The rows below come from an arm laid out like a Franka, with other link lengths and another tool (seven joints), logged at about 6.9 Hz.
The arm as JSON. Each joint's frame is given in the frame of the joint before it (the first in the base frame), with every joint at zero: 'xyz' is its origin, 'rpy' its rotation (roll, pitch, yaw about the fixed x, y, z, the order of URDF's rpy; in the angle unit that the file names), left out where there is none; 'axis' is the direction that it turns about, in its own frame. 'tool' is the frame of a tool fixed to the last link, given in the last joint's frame.
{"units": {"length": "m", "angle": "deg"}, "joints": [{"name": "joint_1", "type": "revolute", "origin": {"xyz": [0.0, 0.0, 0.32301]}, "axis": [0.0, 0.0, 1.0]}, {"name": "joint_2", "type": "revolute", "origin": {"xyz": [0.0, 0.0, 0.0]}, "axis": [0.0, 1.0, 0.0]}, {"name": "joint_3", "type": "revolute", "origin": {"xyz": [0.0, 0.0, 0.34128]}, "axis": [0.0, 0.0, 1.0]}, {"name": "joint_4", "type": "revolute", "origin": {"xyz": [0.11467, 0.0, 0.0]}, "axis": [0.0, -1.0, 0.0]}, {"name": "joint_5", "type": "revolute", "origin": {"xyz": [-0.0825, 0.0, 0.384]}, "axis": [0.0, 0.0, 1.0]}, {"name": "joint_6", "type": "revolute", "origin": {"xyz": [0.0, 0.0, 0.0]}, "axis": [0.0, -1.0, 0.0]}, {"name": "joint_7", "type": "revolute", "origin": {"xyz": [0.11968, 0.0, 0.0]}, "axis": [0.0, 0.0, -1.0]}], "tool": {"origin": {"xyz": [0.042, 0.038, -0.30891], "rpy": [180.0, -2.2, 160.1]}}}
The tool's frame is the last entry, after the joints.
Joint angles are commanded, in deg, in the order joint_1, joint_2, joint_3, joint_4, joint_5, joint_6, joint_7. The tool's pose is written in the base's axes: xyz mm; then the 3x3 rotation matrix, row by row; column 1 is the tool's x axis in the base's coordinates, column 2 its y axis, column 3 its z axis. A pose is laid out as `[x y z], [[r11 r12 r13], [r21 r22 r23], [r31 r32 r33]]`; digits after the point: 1 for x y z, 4 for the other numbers.
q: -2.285 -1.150 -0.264 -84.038 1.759 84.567 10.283
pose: [656.4 10.6 493.1], [[-0.8434 0.5373 -0.0018], [0.5365 0.8424 0.0500], [0.0284 0.0412 -0.9988]]
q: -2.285 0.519 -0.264 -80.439 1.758 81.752 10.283
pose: [657.0 10.8 499.6], [[-0.8437 0.5366 -0.0173], [0.5352 0.8432 0.0503], [0.0415 0.0332 -0.9986]]
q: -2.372 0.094 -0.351 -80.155 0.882 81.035 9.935
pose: [652.4 4.3 504.4], [[-0.8441 0.5359 -0.0180], [0.5351 0.8440 0.0351], [0.0340 0.0200 -0.9992]]
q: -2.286 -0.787 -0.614 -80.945 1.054 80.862 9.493
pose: [646.3 3.9 506.5], [[-0.8468 0.5315 -0.0194], [0.5306 0.8467 0.0381], [0.0366 0.0220 -0.9991]]
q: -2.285 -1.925 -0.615 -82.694 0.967 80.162 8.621
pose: [633.5 4.8 500.9], [[-0.8537 0.5190 -0.0425], [0.5177 0.8547 0.0374], [0.0558 0.0099 -0.9984]]
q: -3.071 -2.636 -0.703 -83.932 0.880 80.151 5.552
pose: [626.0 -2.4 497.3], [[-0.8723 0.4861 -0.0525], [0.4849 0.8739 0.0356], [0.0632 0.0056 -0.9980]]
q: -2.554 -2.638 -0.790 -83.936 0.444 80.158 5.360
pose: [625.8 -0.1 497.0], [[-0.8770 0.4776 -0.0531], [0.4768 0.8786 0.0277], [0.0599 -0.0010 -0.9982]]
